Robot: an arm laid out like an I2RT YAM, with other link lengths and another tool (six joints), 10 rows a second.
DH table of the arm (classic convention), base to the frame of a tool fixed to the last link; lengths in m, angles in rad. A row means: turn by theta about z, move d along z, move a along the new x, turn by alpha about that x. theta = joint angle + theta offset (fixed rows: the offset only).
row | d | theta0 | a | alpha
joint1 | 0.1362 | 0 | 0.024 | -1.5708
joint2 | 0 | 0 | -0.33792 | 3.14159
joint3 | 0 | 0.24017 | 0.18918 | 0
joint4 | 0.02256 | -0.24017 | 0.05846 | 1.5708
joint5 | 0.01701 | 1.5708 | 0 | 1.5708
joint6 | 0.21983 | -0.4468 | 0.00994 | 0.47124
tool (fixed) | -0.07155 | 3.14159 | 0 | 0
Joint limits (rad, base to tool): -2.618..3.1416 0..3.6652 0..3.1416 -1.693..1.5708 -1.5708..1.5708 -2.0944..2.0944
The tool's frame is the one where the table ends.
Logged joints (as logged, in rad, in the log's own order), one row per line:
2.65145, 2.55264, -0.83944, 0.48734, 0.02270, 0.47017
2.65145, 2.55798, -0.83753, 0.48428, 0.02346, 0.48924
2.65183, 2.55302, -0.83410, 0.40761, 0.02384, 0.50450
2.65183, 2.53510, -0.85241, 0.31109, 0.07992, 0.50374
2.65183, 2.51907, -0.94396, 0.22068, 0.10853, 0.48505
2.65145, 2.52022, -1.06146, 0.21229, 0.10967, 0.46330
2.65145, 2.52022, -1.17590, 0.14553, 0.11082, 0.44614
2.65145, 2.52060, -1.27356, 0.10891, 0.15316, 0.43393
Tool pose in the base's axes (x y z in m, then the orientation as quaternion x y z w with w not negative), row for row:
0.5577, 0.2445, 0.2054, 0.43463, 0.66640, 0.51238, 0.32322
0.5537, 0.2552, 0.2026, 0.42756, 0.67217, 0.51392, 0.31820
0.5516, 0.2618, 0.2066, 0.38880, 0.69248, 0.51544, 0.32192
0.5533, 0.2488, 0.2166, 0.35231, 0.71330, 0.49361, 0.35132
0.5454, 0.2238, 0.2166, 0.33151, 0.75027, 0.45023, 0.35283
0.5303, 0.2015, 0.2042, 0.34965, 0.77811, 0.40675, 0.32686
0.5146, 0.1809, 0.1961, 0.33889, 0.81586, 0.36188, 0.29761
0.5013, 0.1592, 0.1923, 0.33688, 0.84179, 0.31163, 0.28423
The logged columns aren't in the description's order. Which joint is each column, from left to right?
Columns, left to right: joint3, joint2, joint4, joint6, joint5, joint1.
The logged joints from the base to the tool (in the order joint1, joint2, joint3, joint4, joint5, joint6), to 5 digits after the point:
0.47017, 2.55264, 2.65145, -0.83944, 0.02270, 0.48734
0.48924, 2.55798, 2.65145, -0.83753, 0.02346, 0.48428
0.50450, 2.55302, 2.65183, -0.83410, 0.02384, 0.40761
0.50374, 2.53510, 2.65183, -0.85241, 0.07992, 0.31109
0.48505, 2.51907, 2.65183, -0.94396, 0.10853, 0.22068
0.46330, 2.52022, 2.65145, -1.06146, 0.10967, 0.21229
0.44614, 2.52022, 2.65145, -1.17590, 0.11082, 0.14553
0.43393, 2.52060, 2.65145, -1.27356, 0.15316, 0.10891

